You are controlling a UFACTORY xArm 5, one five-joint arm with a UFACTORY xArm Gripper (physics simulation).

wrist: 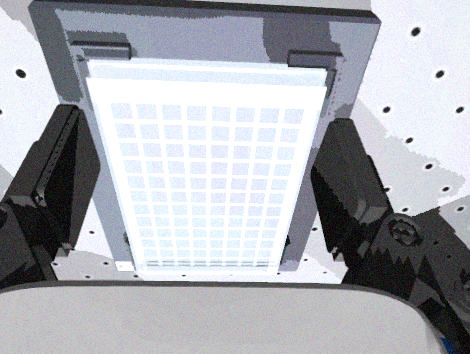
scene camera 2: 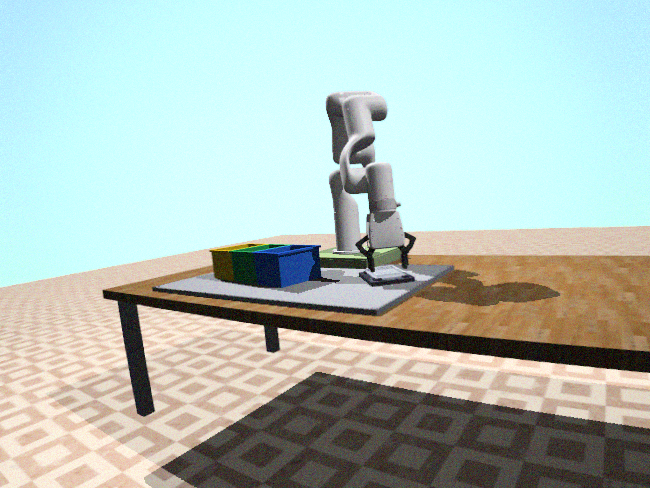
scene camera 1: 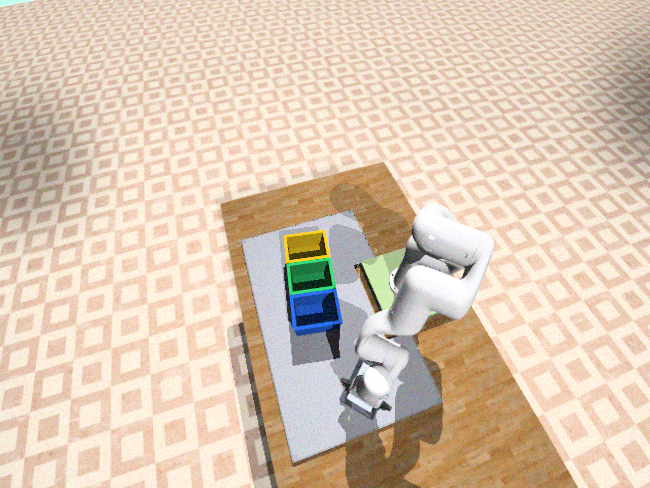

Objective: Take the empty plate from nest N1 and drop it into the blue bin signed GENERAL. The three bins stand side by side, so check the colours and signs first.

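Pixels of known places: gripper, fingertip midpoint: (wrist: 209,141) (scene camera 2: 388,270); arm's base at its link origin: (scene camera 2: 349,251).
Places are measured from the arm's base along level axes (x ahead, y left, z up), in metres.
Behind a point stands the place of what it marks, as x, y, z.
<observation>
The clear-white plate (scene camera 2: 387,271) @[0.363, 0.245, -0.008] (wrist: 207,165) @[0.360, 0.244, -0.008] lies in the dark grey nest (scene camera 2: 371,281) @[0.428, 0.217, -0.022] (wrist: 200,30) @[0.401, 0.272, -0.022]; in scene camera 1 the wrist hides most of it. My gripper (scene camera 2: 388,266) @[0.374, 0.252, -0.003] (wrist: 209,141) @[0.374, 0.252, -0.003] is open, one finger off each long side of the plate, with nothing held. In the wrist view the fingertips stand a little outside the plate's edges. The blue bin (scene camera 1: 316,309) @[0.349, -0.091, -0.028] (scene camera 2: 288,266) @[0.430, -0.029, 0.022] is the nearest to the nest of three bins in a row. No sign on it can be read in these views.
The green bin (scene camera 1: 310,275) @[0.300, -0.228, -0.028] (scene camera 2: 244,266) @[0.395, -0.206, 0.018] stands against the blue one, and the yellow bin (scene camera 1: 306,245) @[0.247, -0.356, -0.019] (scene camera 2: 222,264) @[0.345, -0.330, 0.018] beyond it. The bins and nest stand on the grey board (scene camera 1: 309,409) @[0.539, 0.193, -0.034] (scene camera 2: 336,302) @[0.603, 0.184, -0.034]. The arm's base is on a green block (scene camera 1: 378,278) @[0.080, -0.067, 0.000] (scene camera 2: 341,258) @[0.138, 0.021, -0.004].
</observation>
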